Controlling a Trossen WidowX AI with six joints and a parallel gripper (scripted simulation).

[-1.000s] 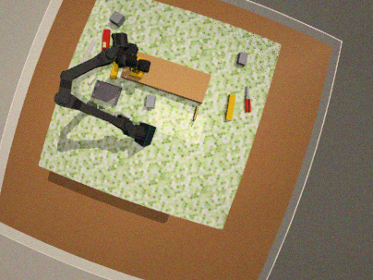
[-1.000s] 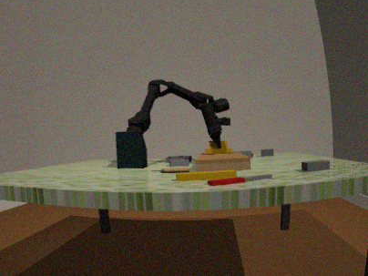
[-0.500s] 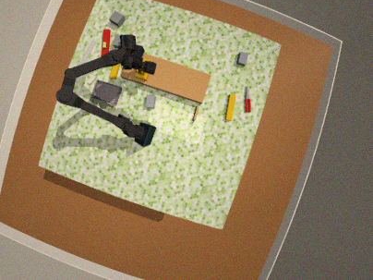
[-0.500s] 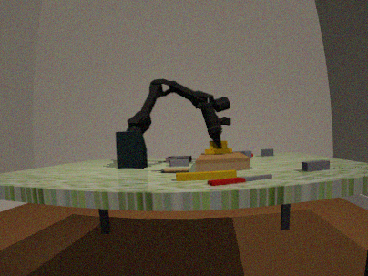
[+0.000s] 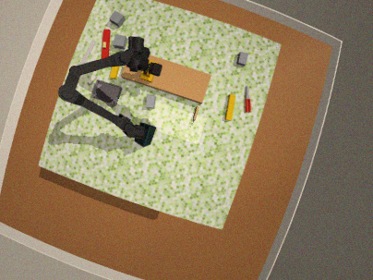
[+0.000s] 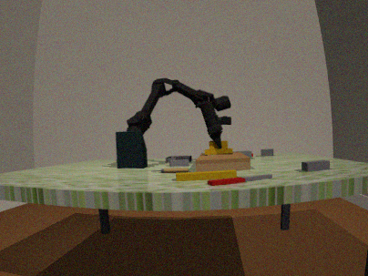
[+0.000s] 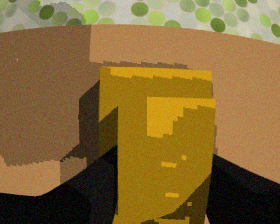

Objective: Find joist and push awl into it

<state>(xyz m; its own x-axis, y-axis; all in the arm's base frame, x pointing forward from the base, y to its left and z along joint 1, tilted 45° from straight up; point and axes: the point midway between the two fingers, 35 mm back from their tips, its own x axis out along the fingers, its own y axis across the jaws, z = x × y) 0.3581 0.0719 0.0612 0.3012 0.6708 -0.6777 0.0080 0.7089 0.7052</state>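
My gripper tip is now 40 mm past the indicator light and 30 mm below it. The rest, counted from my gripper tip: yellow stud finder 20 mm behind, 20 mm above; then grey tray 200 mm behind, 230 mm to the left, 50 mm below; then red level 80 mm ahead, 340 mm to the left, 50 mm below.
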